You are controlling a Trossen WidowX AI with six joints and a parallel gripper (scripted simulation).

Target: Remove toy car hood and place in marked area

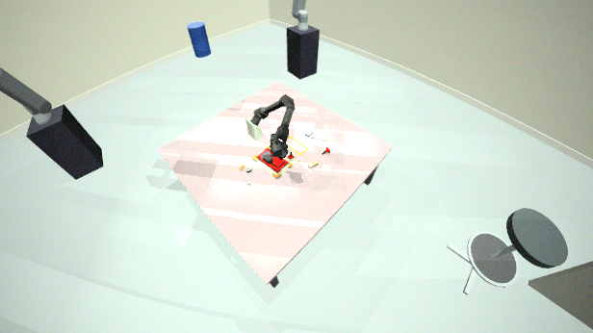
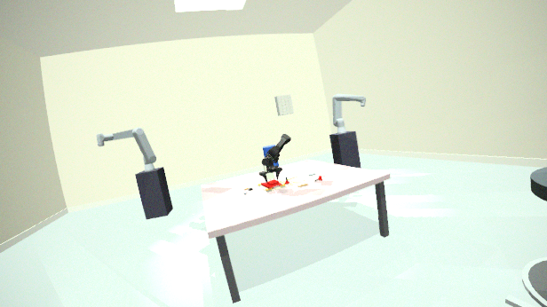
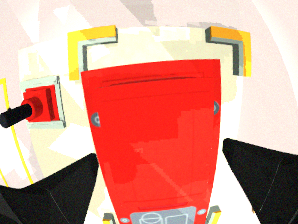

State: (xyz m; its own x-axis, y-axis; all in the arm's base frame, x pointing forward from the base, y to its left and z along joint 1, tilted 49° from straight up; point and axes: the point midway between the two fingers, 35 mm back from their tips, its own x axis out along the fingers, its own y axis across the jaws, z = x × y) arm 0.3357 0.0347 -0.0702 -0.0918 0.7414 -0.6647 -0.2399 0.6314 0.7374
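The red hood is 1 cm below my gripper tip. The rest, counted from my gripper tip: tan block (20 cm to the left, 16 cm ahead, 4 cm below).
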